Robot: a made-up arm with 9 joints. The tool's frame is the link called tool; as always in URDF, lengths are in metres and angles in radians. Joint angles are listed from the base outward.
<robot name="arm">
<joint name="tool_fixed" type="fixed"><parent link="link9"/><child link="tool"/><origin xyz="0.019 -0.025 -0.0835" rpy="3.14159 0 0"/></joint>
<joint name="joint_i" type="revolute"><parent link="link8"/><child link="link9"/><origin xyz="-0.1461 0.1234 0.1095" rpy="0 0 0"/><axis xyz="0.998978 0.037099 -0.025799"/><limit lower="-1.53" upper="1.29"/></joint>
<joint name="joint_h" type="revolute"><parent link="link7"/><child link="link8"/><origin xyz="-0.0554 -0.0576 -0.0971" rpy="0 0 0"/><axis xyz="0 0 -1"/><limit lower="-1.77" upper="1.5"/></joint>
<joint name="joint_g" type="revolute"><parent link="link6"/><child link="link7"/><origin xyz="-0.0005 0.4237 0.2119" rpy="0 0 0"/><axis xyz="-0.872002 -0.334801 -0.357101"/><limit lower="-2.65" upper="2.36"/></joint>
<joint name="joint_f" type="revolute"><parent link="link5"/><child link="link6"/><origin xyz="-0.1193 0.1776 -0.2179" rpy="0 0 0"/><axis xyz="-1 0 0"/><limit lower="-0.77" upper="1.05"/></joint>
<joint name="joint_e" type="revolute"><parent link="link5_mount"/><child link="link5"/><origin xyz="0.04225 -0.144 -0.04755" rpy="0 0 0"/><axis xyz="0 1 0"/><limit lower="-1.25" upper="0.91"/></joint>
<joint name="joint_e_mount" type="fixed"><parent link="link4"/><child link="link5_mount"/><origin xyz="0.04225 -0.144 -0.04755" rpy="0 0 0"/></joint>
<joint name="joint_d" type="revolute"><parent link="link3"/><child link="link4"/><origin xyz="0.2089 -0.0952 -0.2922" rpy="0 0 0"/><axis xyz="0.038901 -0.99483 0.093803"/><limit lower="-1.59" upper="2.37"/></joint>
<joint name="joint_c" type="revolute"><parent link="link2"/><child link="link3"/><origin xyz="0.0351 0.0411 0.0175" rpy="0 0 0"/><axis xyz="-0.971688 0.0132 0.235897"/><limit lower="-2.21" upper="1.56"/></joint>
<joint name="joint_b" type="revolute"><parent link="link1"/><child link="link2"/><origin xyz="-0.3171 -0.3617 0.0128" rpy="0 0 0"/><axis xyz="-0.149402 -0.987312 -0.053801"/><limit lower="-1.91" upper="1.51"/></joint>
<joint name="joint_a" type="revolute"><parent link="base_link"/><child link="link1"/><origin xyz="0.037 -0.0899 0.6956" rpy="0 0 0"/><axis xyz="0 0 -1"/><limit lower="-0.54" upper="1.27"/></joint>
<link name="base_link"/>
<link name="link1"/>
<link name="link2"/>
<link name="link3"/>
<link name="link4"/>
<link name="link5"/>
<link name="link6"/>
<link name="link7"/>
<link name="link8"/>
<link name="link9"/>
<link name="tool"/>
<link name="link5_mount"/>
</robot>
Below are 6 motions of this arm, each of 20 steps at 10 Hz.
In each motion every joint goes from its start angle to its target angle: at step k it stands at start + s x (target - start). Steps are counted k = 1, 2, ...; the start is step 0. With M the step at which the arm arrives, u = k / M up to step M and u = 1 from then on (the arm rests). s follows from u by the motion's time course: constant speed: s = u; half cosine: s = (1 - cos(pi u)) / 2; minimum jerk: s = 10 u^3 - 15 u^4 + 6 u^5.
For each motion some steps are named. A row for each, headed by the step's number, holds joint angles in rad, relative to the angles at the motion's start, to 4 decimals.
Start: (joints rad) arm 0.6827 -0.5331 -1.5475 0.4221 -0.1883 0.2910 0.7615 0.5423 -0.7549
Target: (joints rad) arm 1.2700 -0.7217 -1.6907 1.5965 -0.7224 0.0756 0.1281 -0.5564 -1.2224
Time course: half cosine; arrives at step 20
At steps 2, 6, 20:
2: 0.0144 -0.0046 -0.0035 0.0287 -0.0131 -0.0053 -0.0155 -0.0269 -0.0114
6: 0.1210 -0.0389 -0.0295 0.2421 -0.1101 -0.0444 -0.1305 -0.2265 -0.0964
20: 0.5873 -0.1886 -0.1432 1.1744 -0.5341 -0.2154 -0.6334 -1.0987 -0.4675

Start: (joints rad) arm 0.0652 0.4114 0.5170 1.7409 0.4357 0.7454 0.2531 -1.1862 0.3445
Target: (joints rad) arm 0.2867 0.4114 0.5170 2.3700 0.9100 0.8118 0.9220 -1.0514 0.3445
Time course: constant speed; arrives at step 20
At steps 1, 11, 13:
1: 0.0111 0.0000 0.0000 0.0315 0.0237 0.0033 0.0334 0.0067 0.0000
11: 0.1218 0.0000 0.0000 0.3460 0.2609 0.0365 0.3679 0.0741 0.0000
13: 0.1440 0.0000 0.0000 0.4089 0.3083 0.0432 0.4348 0.0876 0.0000

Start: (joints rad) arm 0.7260 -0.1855 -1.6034 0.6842 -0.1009 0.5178 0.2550 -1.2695 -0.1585
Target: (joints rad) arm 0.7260 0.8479 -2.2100 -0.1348 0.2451 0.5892 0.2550 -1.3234 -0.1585
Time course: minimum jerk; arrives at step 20
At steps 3, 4, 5, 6, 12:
3: 0.0000 0.0275 -0.0161 -0.0218 0.0092 0.0019 0.0000 -0.0014 0.0000
4: 0.0000 0.0599 -0.0351 -0.0474 0.0200 0.0041 0.0000 -0.0031 0.0000
5: 0.0000 0.1070 -0.0628 -0.0848 0.0358 0.0074 0.0000 -0.0056 0.0000
6: 0.0000 0.1685 -0.0989 -0.1336 0.0564 0.0116 0.0000 -0.0088 0.0000
12: 0.0000 0.7054 -0.4140 -0.5590 0.2362 0.0487 0.0000 -0.0368 0.0000

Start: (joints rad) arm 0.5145 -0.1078 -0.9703 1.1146 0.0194 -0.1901 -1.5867 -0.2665 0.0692
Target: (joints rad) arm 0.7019 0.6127 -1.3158 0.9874 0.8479 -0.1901 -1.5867 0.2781 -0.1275
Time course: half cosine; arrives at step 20
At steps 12, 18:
12: 0.1227 0.4716 -0.2261 -0.0833 0.5423 0.0000 0.0000 0.3564 -0.1287
18: 0.1828 0.7029 -0.3370 -0.1241 0.8082 0.0000 0.0000 0.5313 -0.1919

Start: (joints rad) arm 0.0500 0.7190 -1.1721 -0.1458 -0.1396 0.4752 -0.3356 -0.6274 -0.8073
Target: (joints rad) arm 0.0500 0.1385 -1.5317 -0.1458 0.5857 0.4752 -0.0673 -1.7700 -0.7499
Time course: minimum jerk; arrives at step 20
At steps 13, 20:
13: 0.0000 -0.4440 -0.2750 0.0000 0.5547 0.0000 0.2052 -0.8739 0.0439
20: 0.0000 -0.5805 -0.3596 0.0000 0.7253 0.0000 0.2683 -1.1426 0.0574

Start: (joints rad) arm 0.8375 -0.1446 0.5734 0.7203 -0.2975 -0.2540 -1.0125 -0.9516 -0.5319
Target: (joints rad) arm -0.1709 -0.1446 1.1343 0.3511 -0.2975 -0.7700 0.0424 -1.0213 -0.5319
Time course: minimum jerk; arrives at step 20
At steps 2, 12, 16, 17, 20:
2: -0.0086 0.0000 0.0048 -0.0032 0.0000 -0.0044 0.0090 -0.0006 0.0000
12: -0.6883 0.0000 0.3828 -0.2520 0.0000 -0.3522 0.7200 -0.0476 0.0000
16: -0.9500 0.0000 0.5284 -0.3478 0.0000 -0.4861 0.9938 -0.0657 0.0000
17: -0.9816 0.0000 0.5460 -0.3594 0.0000 -0.5023 1.0268 -0.0678 0.0000
20: -1.0084 0.0000 0.5609 -0.3692 0.0000 -0.5160 1.0549 -0.0697 0.0000

